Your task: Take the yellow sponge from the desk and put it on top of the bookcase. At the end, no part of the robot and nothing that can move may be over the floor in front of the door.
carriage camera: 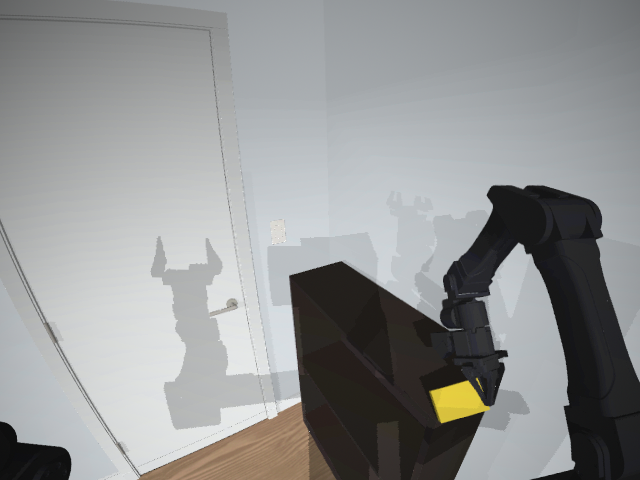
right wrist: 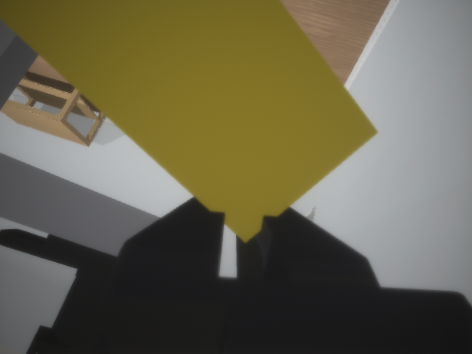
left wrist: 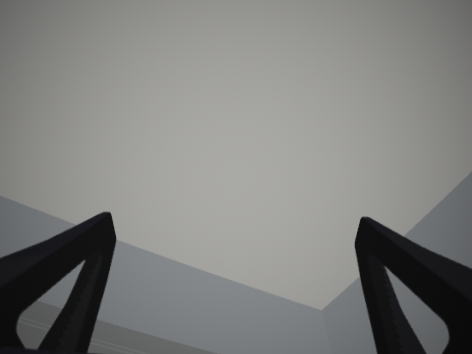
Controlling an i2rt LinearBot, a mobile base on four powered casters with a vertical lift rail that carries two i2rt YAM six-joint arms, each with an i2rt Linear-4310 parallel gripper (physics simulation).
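Places are measured from the left arm's base along level axes (x ahead, y left, z up), in centimetres.
Where they show: left gripper, between the fingertips: [left wrist: 235, 228]; right gripper, between the fingertips: [carriage camera: 489, 405] [right wrist: 232, 181].
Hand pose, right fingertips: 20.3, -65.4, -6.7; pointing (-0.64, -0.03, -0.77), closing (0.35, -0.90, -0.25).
Observation:
After its pixels a point has its place, as x, y, z.
The yellow sponge [carriage camera: 457, 400] {22.7, -59.8, -7.2} [right wrist: 215, 100] {26.2, -62.0, -6.4} is held by one corner between the fingertips of my right gripper [carriage camera: 486, 393] {20.3, -65.4, -6.7} [right wrist: 232, 181] {20.3, -65.4, -6.7}, which is shut on it. In the carriage view the sponge appears against the near right end of the dark bookcase [carriage camera: 325, 281] {87.5, -36.5, -14.3}; whether it touches the bookcase I cannot tell. My left gripper [left wrist: 235, 228] {1.5, -0.8, 44.3} is open and empty, with ceiling and wall beyond its fingers; the carriage view does not show its fingers. The door [carriage camera: 108, 155] {78.2, 37.1, 42.4} is shut at the left of the carriage view, with wood floor [carriage camera: 217, 454] {74.2, 29.2, -120.2} by its foot. The desk cannot be made out.
The right arm [carriage camera: 573, 310] {11.0, -62.2, 23.0} rises at the right. Part of the left arm [carriage camera: 41, 459] {2.9, -3.3, 13.7} shows at the lower left corner. Walls meet in a corner behind the bookcase. A light wooden frame-like piece [right wrist: 42, 121] {-285.6, 22.7, -75.3} shows at the upper left of the right wrist view.

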